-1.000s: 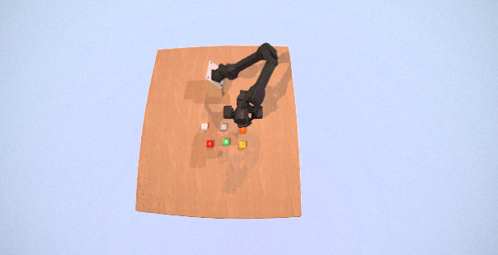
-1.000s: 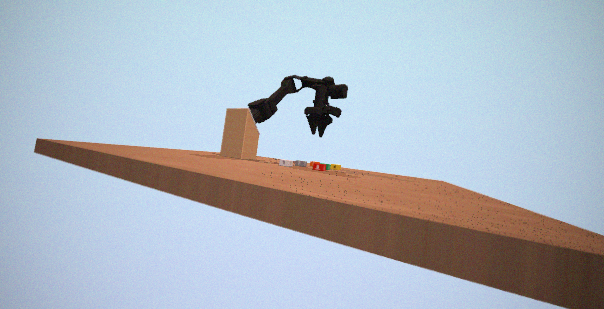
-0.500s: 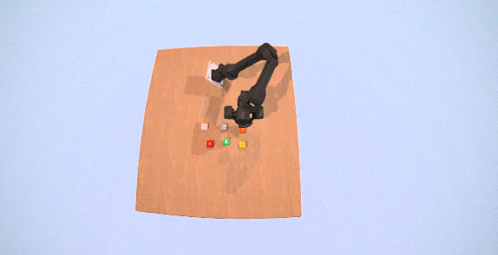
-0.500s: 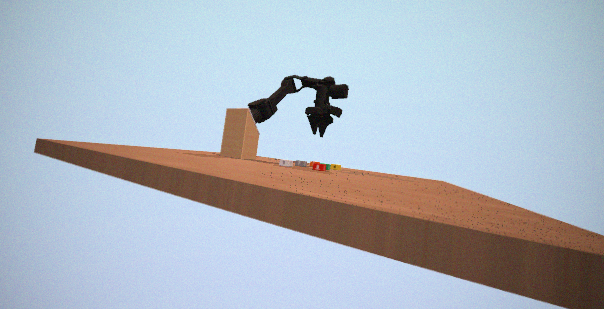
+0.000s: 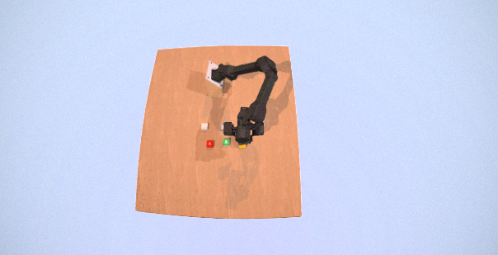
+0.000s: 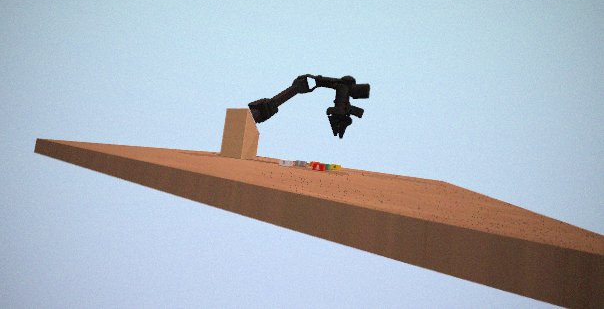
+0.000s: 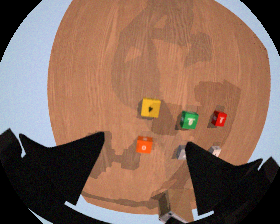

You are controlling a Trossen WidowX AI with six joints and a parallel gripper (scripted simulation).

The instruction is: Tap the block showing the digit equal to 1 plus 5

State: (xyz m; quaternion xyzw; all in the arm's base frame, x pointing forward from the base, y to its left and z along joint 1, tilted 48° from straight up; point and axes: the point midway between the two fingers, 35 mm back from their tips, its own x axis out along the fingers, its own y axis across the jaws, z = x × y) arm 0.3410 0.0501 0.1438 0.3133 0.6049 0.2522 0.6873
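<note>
The green block lies 12 cm below my gripper tip, 9 cm to the right of it and 2 cm behind it. Round my gripper tip: grey block (12 cm below, 10 cm to the right, 10 cm behind); then yellow block (12 cm below, 1 cm to the right); then orange block (12 cm below, 8 cm behind).
</note>
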